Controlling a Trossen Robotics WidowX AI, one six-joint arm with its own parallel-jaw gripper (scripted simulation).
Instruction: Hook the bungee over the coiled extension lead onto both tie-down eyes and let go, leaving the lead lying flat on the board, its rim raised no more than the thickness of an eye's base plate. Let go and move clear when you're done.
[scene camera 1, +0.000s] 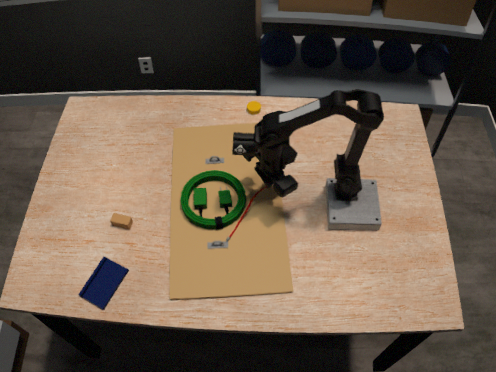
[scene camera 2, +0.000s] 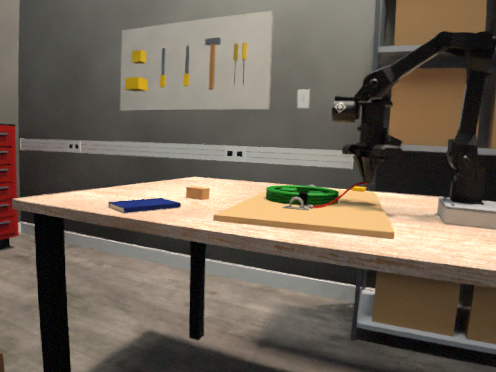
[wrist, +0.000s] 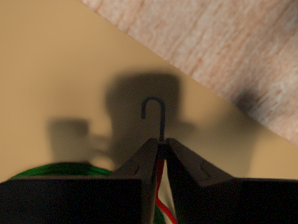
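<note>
You'd find the gripper (scene camera 1: 268, 185) in scene camera 1, and it's there in scene camera 2 as well, the gripper (scene camera 2: 367, 183), plus the wrist view has the gripper (wrist: 161, 145). There's also a coiled extension lead (scene camera 1: 200, 194), and scene camera 2 has the lead (scene camera 2: 315, 197) too.
</note>
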